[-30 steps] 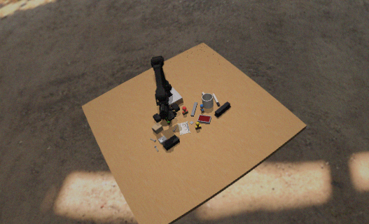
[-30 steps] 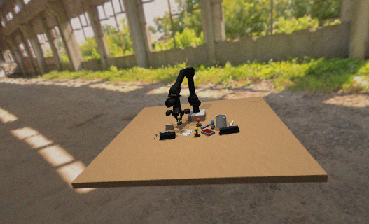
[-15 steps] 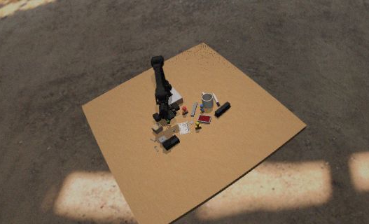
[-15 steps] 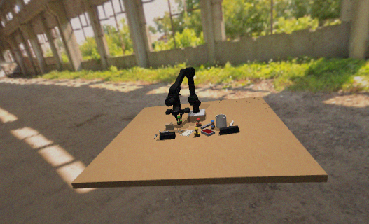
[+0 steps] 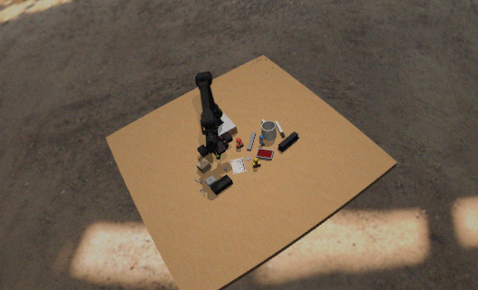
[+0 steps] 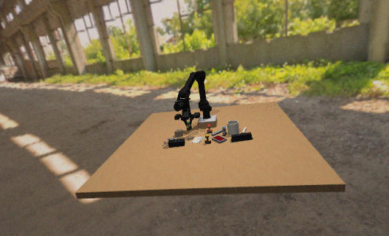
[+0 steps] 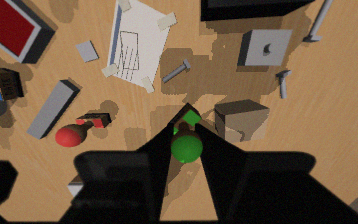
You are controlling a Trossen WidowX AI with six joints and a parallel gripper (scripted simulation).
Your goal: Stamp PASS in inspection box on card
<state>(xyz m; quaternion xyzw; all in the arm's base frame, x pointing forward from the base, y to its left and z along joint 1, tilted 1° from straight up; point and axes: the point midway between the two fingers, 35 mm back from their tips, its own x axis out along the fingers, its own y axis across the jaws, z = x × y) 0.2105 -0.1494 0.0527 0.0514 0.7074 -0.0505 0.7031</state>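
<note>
Now: the red ink pad 200 mm to the left of my gripper tip, 150 mm ahead of it and 70 mm below it. Also, from my gripper tip: green-knobbed stamp: right at my gripper tip; then tan block: 90 mm to the right, 50 mm below, 30 mm behind; then white card: 90 mm ahead, 80 mm below, 50 mm to the left.
</note>
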